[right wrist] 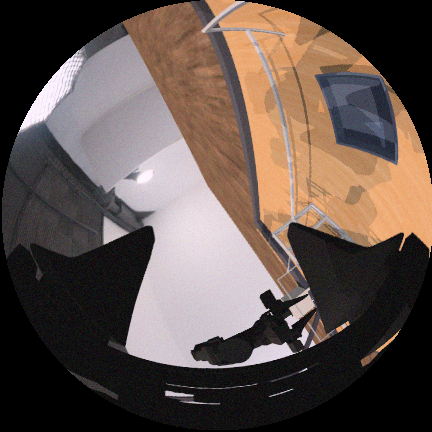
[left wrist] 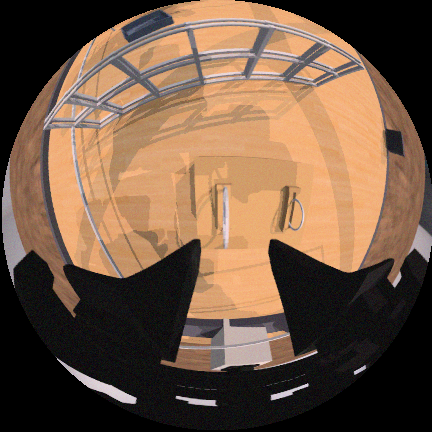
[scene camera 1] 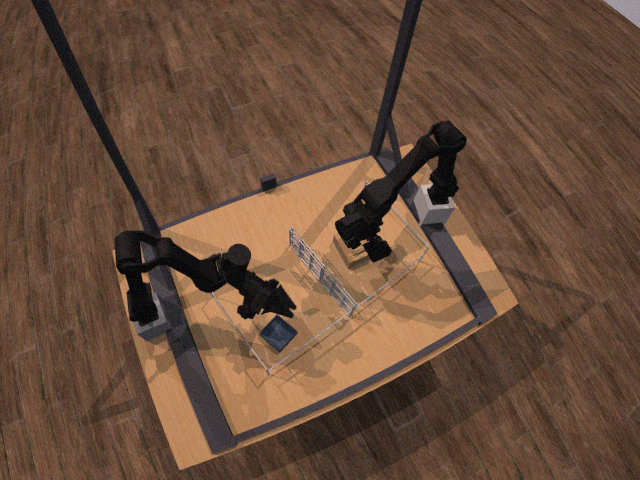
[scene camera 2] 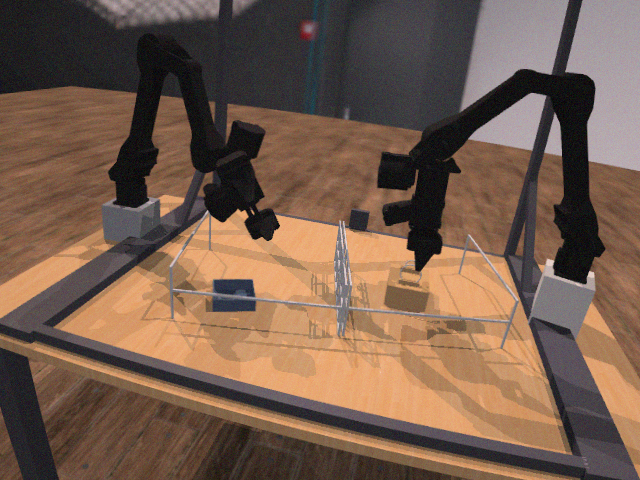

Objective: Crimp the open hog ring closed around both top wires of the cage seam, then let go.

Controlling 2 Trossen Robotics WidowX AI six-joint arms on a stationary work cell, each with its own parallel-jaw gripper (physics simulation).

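Frame: origin at the left arm's base, x ahead, y right, z down, level; millimetres.
Seen in the pictures: left gripper, between the fingertips: (right wrist: 311, 301) (left wrist: 235, 245) (scene camera 1: 362, 242) (scene camera 2: 418, 265); right gripper, between the fingertips: (right wrist: 222, 231) (scene camera 1: 294, 312) (scene camera 2: 260, 221); left arm's base, origin of its link: (right wrist: 287, 308) (left wrist: 239, 367) (scene camera 1: 438, 196) (scene camera 2: 570, 273); right arm's base, origin of its link: (scene camera 1: 146, 312) (scene camera 2: 131, 201).
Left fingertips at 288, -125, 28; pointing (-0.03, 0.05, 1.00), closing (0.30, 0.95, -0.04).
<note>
Pixels of each thing's top centre, then the offset from my left fingertips to it, as dx, dy, dz. "pt": a spot on its surface instead.
- cage seam, a spot on its surface: (scene camera 2: 339, 279) pt +121, -107, +31
- tan block, centre of its top: (left wrist: 260, 210) (scene camera 2: 409, 273) (scene camera 1: 354, 242) +18, +20, +34
- smaller ring, centre of its top: (left wrist: 301, 220) +25, +50, +15
- dark blue tray, centre of its top: (right wrist: 359, 111) (scene camera 2: 233, 289) (scene camera 1: 278, 332) +286, -227, +62
- small dark box, centre of its top: (scene camera 2: 360, 210) (scene camera 1: 268, 177) +261, +297, +30
The cage seam (scene camera 1: 322, 272) (scene camera 2: 339, 279) stands upright mid-table; its paired top wires (left wrist: 225, 22) curve across the top of the left wrist view. A tan block (scene camera 2: 406, 297) (left wrist: 250, 170) holds two rings upright in small holders. One ring (left wrist: 226, 217) shows nearly edge-on, the smaller ring (left wrist: 303, 215) to its right; I cannot tell whether either has a gap. My left gripper (scene camera 2: 421, 264) (left wrist: 235, 245) is partly open and empty, pointing down over the block, its tips around the edge-on ring's near end. My right gripper (scene camera 2: 262, 225) (right wrist: 222, 231) is wide open and empty, away from the seam.
A dark blue tray (scene camera 1: 263, 338) (scene camera 2: 227, 305) (right wrist: 327, 107) lies on the picture's left side of the seam. Thin wire rails (scene camera 2: 289, 302) run low around the work area and meet the seam's front end. A small dark box (scene camera 1: 268, 181) (scene camera 2: 359, 219) stands at the back edge.
</note>
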